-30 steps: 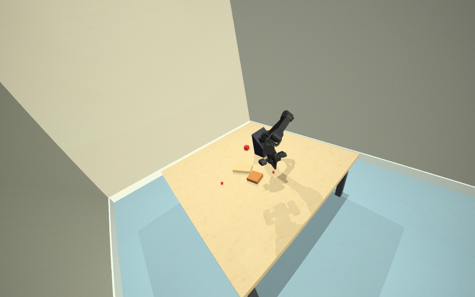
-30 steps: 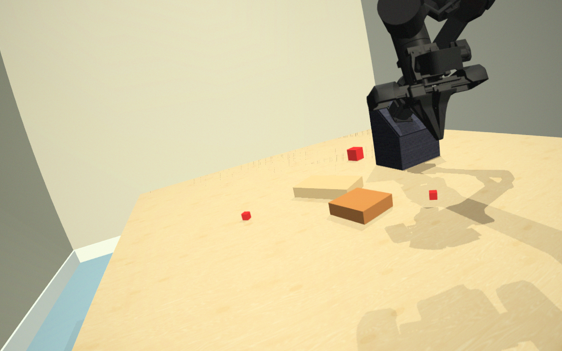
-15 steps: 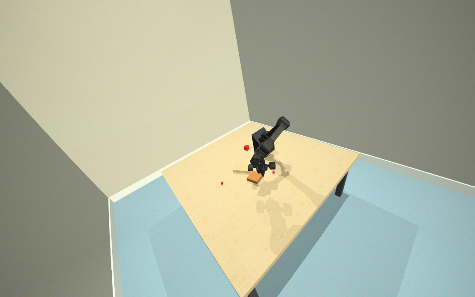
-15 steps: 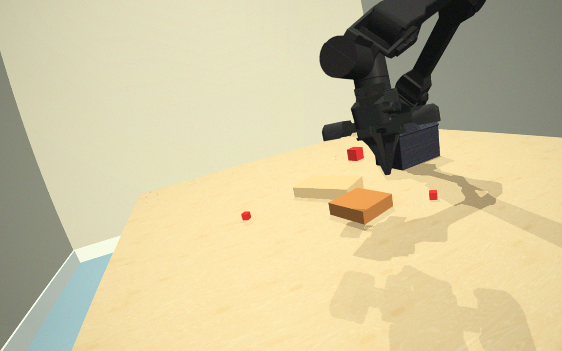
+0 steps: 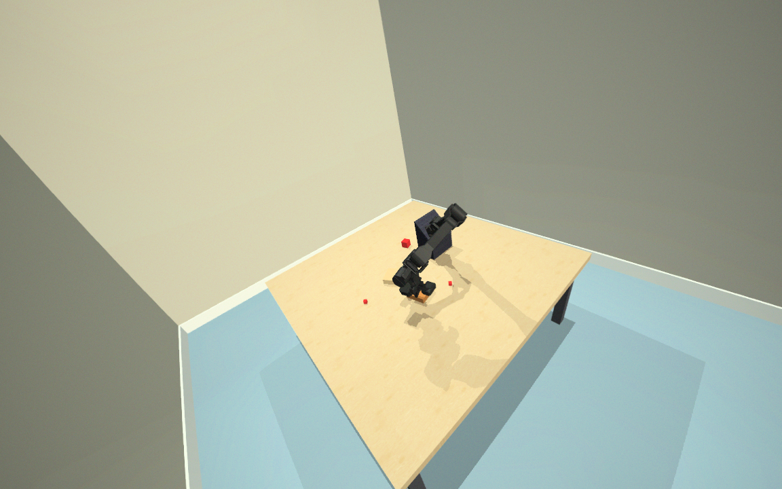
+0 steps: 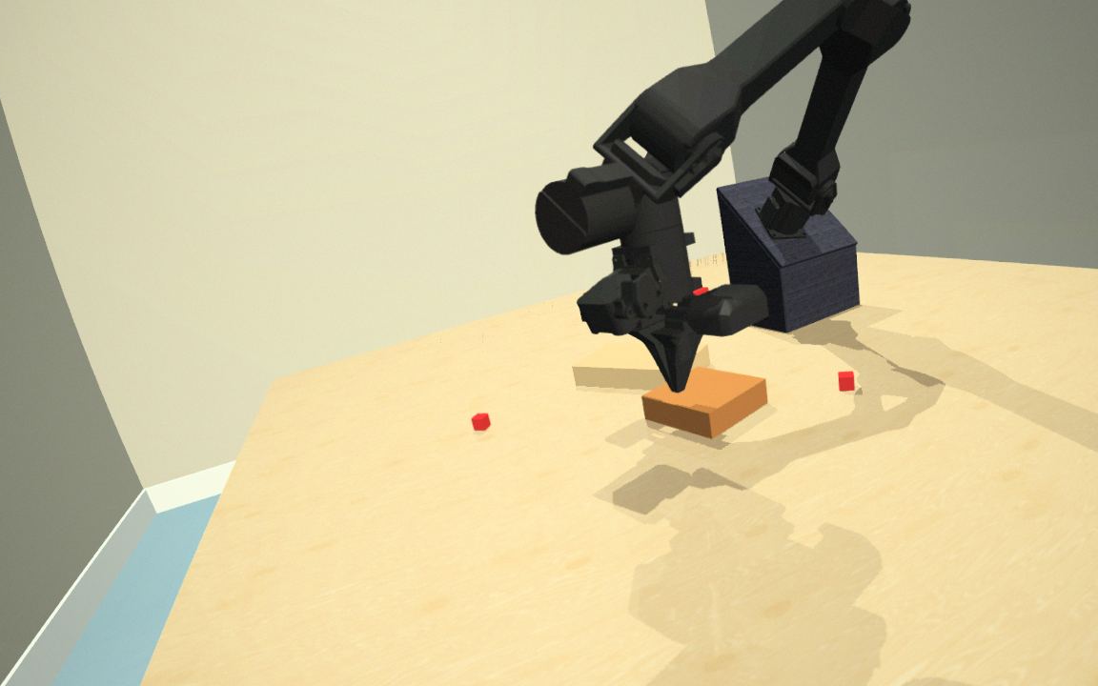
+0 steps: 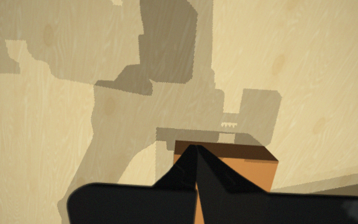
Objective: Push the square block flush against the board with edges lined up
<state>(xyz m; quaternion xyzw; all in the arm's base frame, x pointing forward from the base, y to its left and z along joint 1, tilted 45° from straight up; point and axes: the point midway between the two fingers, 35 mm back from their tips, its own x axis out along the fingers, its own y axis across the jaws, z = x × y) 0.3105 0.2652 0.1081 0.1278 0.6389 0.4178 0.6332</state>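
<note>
Now: gripper tip 5 cm past the orange-brown square block, 6 cm to the left of it and 4 cm above it. Also, from my gripper tip: pale board (5 cm behind, 22 cm to the right, 4 cm below).
</note>
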